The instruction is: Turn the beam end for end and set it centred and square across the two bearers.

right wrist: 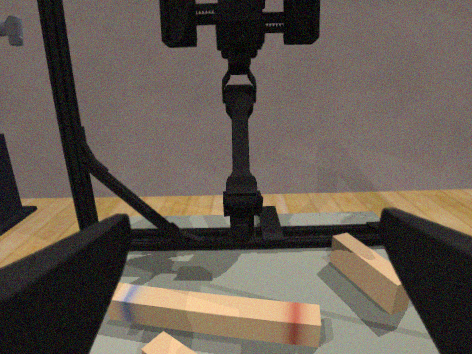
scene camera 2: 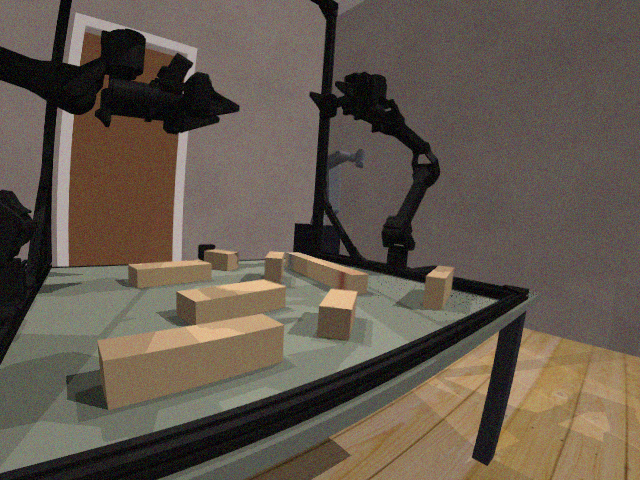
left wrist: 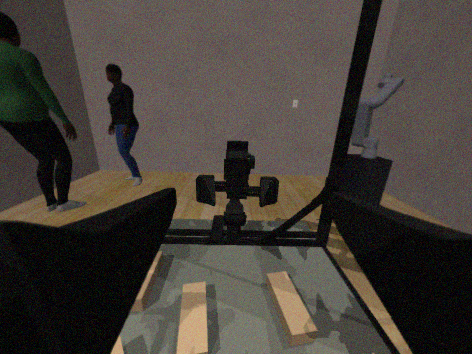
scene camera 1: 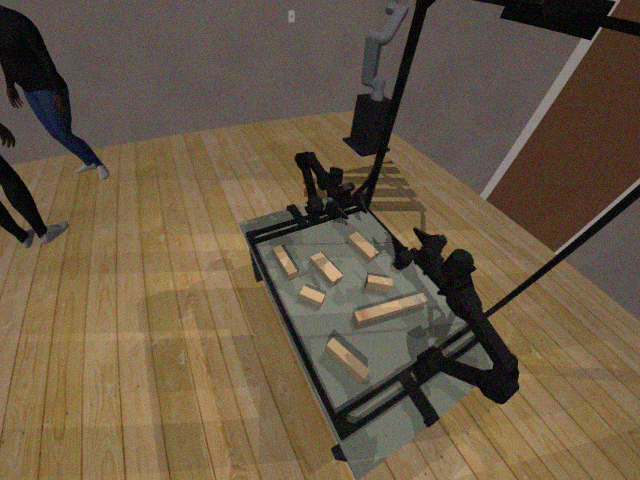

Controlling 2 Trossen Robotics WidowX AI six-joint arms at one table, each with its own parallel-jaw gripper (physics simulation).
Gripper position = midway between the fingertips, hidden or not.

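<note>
In scene camera 2, the left gripper (scene camera 2: 322,88) is open and holds nothing, the right gripper (scene camera 2: 228,114) is open and holds nothing as well, and a beam (scene camera 2: 339,277) rests on the table. Scene camera 1 shows the beam (scene camera 1: 374,313), the left gripper (scene camera 1: 403,232) and the right gripper (scene camera 1: 357,215). In the left wrist view, the left gripper (left wrist: 252,197) and the right gripper (left wrist: 237,204) can be seen, while the beam is out of frame in the left wrist view. The right wrist view shows the beam (right wrist: 246,318) and the right gripper (right wrist: 255,223).
</note>
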